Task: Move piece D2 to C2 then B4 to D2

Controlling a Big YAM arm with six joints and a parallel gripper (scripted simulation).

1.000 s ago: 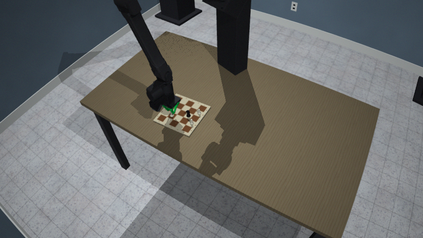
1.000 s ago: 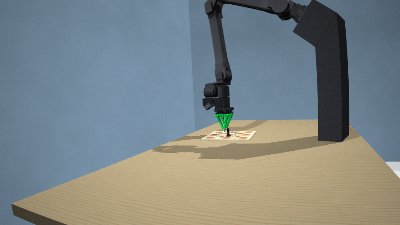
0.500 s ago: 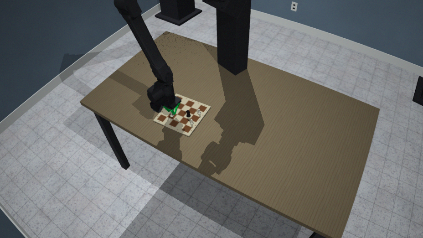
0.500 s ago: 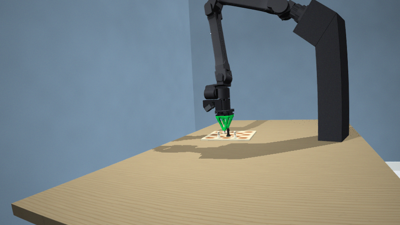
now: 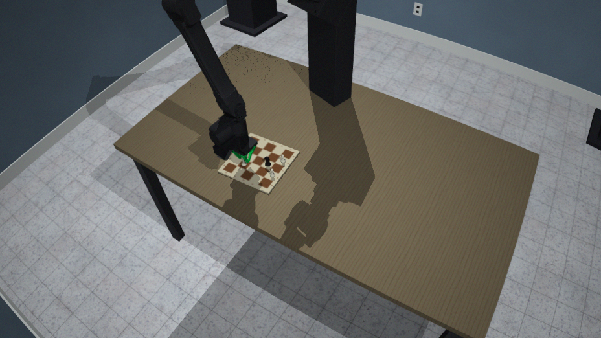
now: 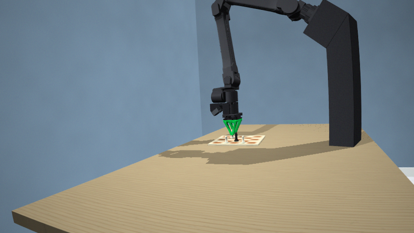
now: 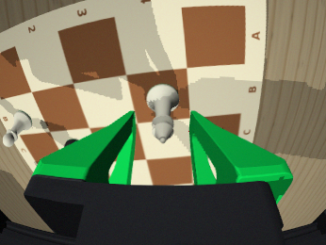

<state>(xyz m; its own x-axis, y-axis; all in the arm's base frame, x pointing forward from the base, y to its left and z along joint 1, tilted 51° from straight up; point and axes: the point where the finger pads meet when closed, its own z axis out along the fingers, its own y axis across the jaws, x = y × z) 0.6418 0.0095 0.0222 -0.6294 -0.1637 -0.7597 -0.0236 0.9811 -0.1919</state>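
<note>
Now: hand 10 mm short of the white pawn. The rest, counted from my hand: black piece (70 mm to the left, 40 mm behind, 10 mm below); chessboard (40 mm behind, 30 mm to the left, 30 mm below).
</note>
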